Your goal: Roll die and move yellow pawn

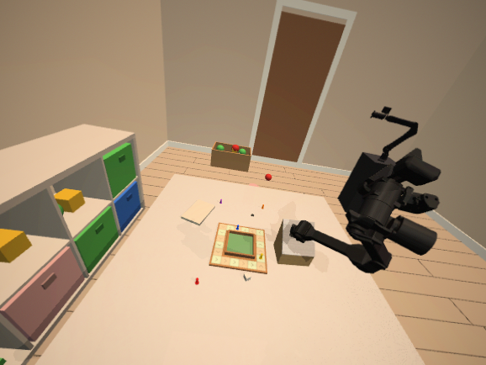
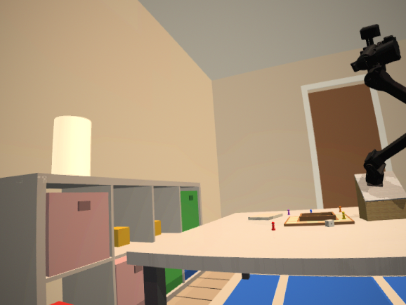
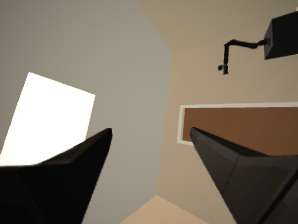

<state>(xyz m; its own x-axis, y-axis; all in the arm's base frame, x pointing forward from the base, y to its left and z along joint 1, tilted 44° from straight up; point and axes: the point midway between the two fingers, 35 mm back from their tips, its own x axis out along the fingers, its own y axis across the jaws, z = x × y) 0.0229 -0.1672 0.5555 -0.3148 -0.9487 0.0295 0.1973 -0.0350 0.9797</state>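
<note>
Now: gripper tip 290 mm short of the white die, 30 mm to the left of it and 690 mm above it. From my gripper tip the other things lie so: green tray (340 mm ahead, 210 mm to the right, 690 mm below); then yellow pawn (230 mm ahead, 150 mm to the right, 670 mm below); then blue pawn (380 mm ahead, 320 mm to the right, 670 mm below).
</note>
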